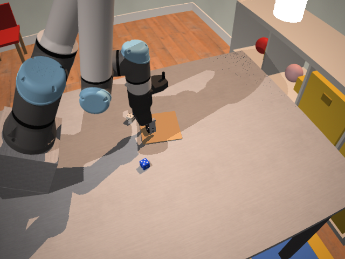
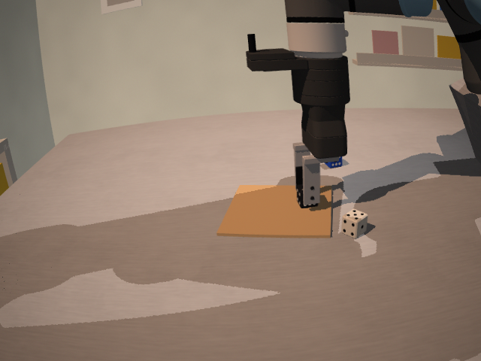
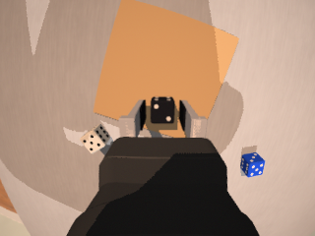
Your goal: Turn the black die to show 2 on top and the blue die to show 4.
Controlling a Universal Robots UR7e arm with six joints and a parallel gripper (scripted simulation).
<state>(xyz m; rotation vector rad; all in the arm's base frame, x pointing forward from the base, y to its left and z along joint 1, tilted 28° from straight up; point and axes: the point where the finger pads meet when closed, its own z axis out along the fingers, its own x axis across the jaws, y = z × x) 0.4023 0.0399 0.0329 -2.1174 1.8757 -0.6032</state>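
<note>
Now: hand 20 mm above the black die. Also, from my hand: white die 50 mm behind, 80 mm to the left, 20 mm below; then blue die 70 mm behind, 140 mm to the right, 20 mm below; then orange mat 40 mm ahead, 30 mm below.
</note>
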